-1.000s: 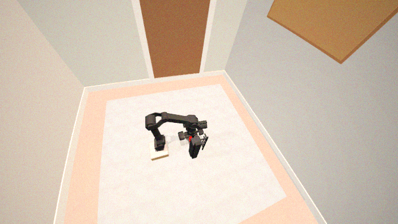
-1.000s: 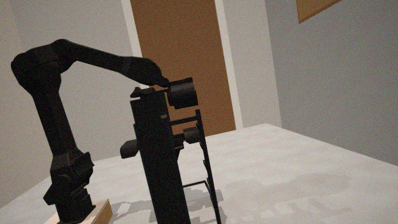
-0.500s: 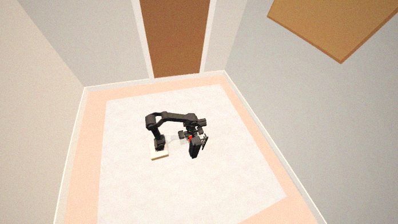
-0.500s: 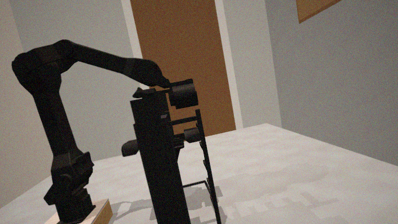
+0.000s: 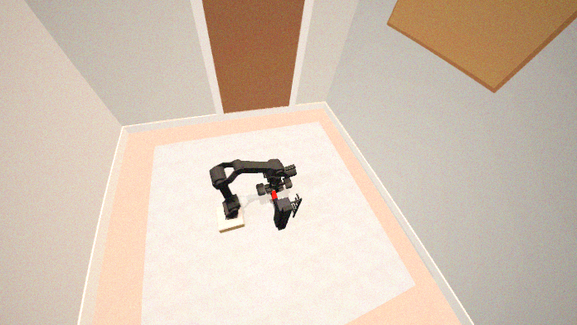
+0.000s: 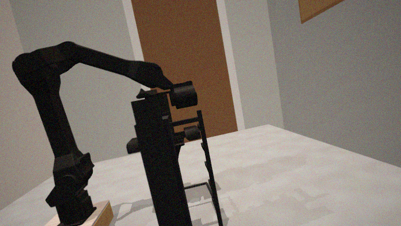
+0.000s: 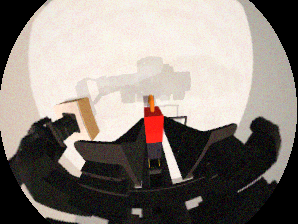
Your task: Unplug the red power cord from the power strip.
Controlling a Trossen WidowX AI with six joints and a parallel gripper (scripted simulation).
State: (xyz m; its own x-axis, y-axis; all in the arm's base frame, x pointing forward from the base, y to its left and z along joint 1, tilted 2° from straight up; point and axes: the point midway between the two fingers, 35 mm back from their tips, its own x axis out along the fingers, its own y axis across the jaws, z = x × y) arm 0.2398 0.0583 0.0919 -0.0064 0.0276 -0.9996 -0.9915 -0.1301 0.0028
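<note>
Right now the red plug is 30 mm to the right of my gripper tip and 10 mm ahead of it.
</note>
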